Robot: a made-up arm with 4 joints. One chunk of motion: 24 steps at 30 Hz.
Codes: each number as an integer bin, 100 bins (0 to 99) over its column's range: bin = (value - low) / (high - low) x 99, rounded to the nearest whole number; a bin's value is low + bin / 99 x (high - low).
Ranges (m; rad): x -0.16..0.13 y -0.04..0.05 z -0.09..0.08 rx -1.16..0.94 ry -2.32..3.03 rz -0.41..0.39
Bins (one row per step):
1: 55 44 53 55 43 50
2: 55 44 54 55 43 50
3: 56 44 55 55 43 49
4: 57 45 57 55 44 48
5: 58 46 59 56 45 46
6: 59 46 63 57 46 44
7: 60 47 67 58 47 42
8: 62 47 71 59 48 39
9: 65 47 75 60 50 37
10: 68 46 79 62 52 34
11: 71 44 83 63 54 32
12: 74 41 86 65 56 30
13: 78 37 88 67 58 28
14: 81 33 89 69 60 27
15: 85 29 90 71 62 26
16: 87 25 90 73 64 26
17: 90 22 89 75 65 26
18: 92 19 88 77 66 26
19: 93 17 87 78 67 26
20: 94 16 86 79 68 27
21: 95 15 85 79 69 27
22: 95 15 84 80 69 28
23: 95 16 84 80 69 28
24: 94 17 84 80 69 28
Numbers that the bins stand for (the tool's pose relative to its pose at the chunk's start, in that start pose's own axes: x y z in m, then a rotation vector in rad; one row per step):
1: 0.0011 0.0000 0.0010 0.0067 0.0037 -0.0060
2: 0.0011 0.0000 0.0027 0.0067 0.0037 -0.0060
3: 0.0040 0.0000 0.0044 0.0067 0.0037 -0.0140
4: 0.0070 0.0009 0.0079 0.0067 0.0578 -0.0221
5: 0.0099 0.0018 0.0113 0.0279 0.1118 -0.0383
6: 0.0128 0.0018 0.0182 0.0491 0.1659 -0.0544
7: 0.0158 0.0027 0.0251 0.0703 0.2199 -0.0706
8: 0.0216 0.0027 0.0319 0.0915 0.2739 -0.0948
9: 0.0304 0.0027 0.0388 0.1127 0.3820 -0.1110
10: 0.0392 0.0018 0.0457 0.1552 0.4901 -0.1353
11: 0.0480 0.0000 0.0525 0.1764 0.5982 -0.1514
12: 0.0568 -0.0027 0.0577 0.2188 0.7063 -0.1676
13: 0.0685 -0.0064 0.0611 0.2612 0.8143 -0.1837
14: 0.0773 -0.0100 0.0628 0.3036 0.9224 -0.1918
15: 0.0890 -0.0136 0.0645 0.3461 1.0305 -0.1999
16: 0.0948 -0.0173 0.0645 0.3885 1.1386 -0.1999
17: 0.1036 -0.0200 0.0628 0.4309 1.1926 -0.1999
18: 0.1095 -0.0227 0.0611 0.4733 1.2467 -0.1999
19: 0.1124 -0.0245 0.0594 0.4945 1.3007 -0.1999
20: 0.1154 -0.0255 0.0577 0.5158 1.3547 -0.1918
21: 0.1183 -0.0264 0.0560 0.5158 1.4088 -0.1918
22: 0.1183 -0.0264 0.0542 0.5370 1.4088 -0.1837
23: 0.1183 -0.0255 0.0542 0.5370 1.4088 -0.1837
24: 0.1154 -0.0245 0.0542 0.5370 1.4088 -0.1837

